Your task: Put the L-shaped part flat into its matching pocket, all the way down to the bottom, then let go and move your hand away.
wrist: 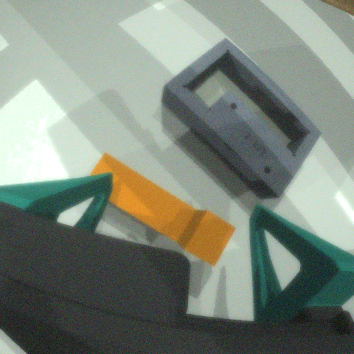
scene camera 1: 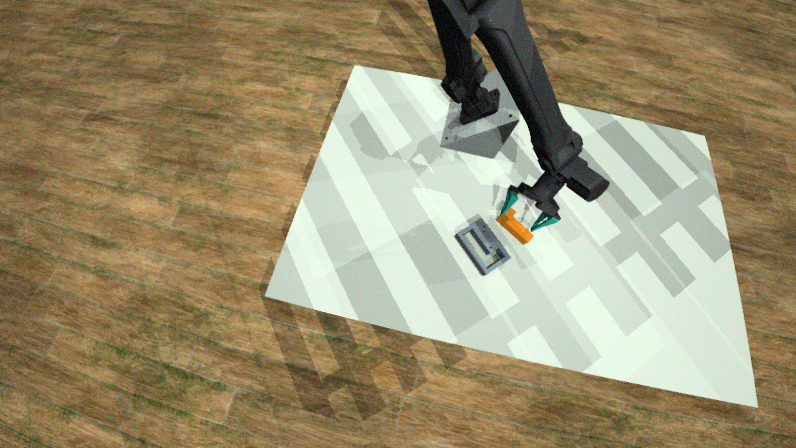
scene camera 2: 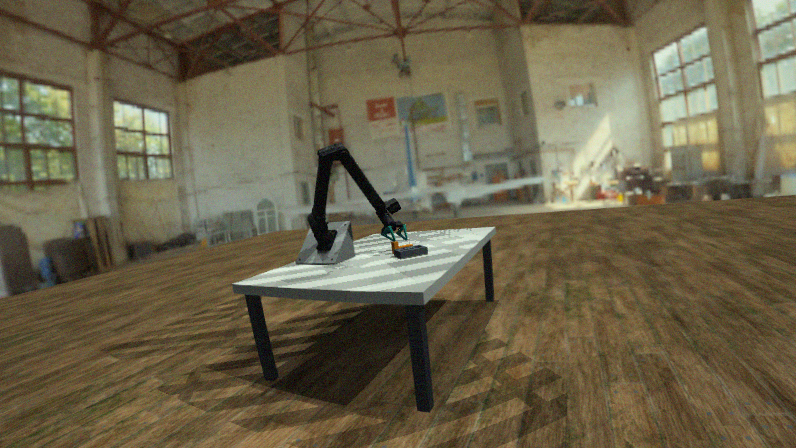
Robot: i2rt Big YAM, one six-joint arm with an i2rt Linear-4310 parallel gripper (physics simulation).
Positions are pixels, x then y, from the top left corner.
Labels:
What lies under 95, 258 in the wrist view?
The gripper.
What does the orange L-shaped part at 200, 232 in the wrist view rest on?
The table.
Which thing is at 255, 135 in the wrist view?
A grey pocket block.

